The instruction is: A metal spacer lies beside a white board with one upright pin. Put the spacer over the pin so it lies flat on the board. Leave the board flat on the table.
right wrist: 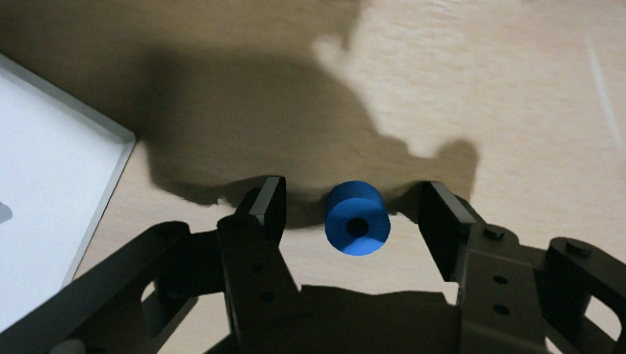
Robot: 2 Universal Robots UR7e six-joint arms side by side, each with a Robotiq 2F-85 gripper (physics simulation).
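Places are measured from the left arm's base along level axes (x right, y ahead, z up), in millimetres.
Where they show: right gripper, fingertip midpoint: (352, 200).
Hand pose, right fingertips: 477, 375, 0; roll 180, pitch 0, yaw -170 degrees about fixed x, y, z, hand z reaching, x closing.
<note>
Things, the pixels of their centre, and the offset from my right fingertips, as dx, dy, dz. "*": a spot on its surface instead. Level surfaces: height alone.
- blue spacer, body centre: (355, 217) -2, +3, +9
- white board, surface spot: (55, 165) * +115, +3, +15
- light wooden table top, surface height: dz +0
The blue spacer (350, 237), a short cylinder with a dark hole in its end face, stands upright between the two fingers of my right gripper (352, 200). The fingers are partly closed, with a visible gap between each finger and the spacer, so they do not touch it. The white board (55, 165) lies at the left, beyond the left finger, with one corner pointing toward the spacer. Its upright pin does not show; a small grey patch is cut off at the left edge. My left gripper is not in view.
A light wooden table top (525, 100) lies under the spacer and board. A large dark shadow falls across it behind the spacer and reaches the board's corner. A thin pale streak (604, 92) marks the wood at the upper right.
</note>
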